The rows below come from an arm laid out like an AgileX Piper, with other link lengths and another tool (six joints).
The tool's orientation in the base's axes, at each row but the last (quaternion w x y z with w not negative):
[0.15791, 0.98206, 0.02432, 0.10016]
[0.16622, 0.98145, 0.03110, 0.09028]
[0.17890, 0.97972, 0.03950, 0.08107]
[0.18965, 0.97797, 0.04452, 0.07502]
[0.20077, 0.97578, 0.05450, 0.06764]
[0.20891, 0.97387, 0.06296, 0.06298]
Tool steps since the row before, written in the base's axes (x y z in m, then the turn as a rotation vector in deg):
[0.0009, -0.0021, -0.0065, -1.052, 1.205, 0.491]
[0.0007, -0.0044, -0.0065, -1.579, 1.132, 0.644]
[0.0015, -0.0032, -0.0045, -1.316, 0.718, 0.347]
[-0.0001, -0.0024, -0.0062, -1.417, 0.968, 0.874]
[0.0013, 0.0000, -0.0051, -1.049, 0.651, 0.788]
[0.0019, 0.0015, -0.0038, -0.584, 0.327, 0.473]
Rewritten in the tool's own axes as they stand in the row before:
[-0.0005, 0.0000, 0.0069, -0.841, -1.006, -1.040]
[-0.0008, 0.0020, 0.0076, -1.340, -0.903, -1.257]
[0.0005, 0.0015, 0.0055, -1.168, -0.610, -0.795]
[-0.0012, -0.0001, 0.0065, -1.170, -0.648, -1.386]
[0.0007, -0.0019, 0.0048, -0.859, -0.363, -1.129]
[0.0017, -0.0028, 0.0031, -0.480, -0.156, -0.645]

